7 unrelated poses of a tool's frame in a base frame.
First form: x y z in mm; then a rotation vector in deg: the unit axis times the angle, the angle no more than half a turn.
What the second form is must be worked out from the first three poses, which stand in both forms.
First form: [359 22 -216 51.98 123.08 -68.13]
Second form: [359 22 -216 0.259 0.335 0.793 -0.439]
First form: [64 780 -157 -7.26 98.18 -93.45]
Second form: [64 780 -157 0.377 -0.050 0.670 -0.638]
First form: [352 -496 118 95.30 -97.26 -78.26]
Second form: [352 -496 118 0.199 0.595 -0.607 -0.488]
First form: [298 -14 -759 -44.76 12.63 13.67]
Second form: [298 -14 -759 0.912 -0.379 0.107 0.116]
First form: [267 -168 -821 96.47 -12.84 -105.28]
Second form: [267 -168 -821 0.314 0.639 -0.085 -0.697]
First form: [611 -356 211 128.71 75.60 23.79]
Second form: [611 -356 211 0.249 0.825 0.484 0.152]
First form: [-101 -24 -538 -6.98 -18.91 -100.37]
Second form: [-101 -24 -538 0.627 -0.053 -0.144 -0.764]
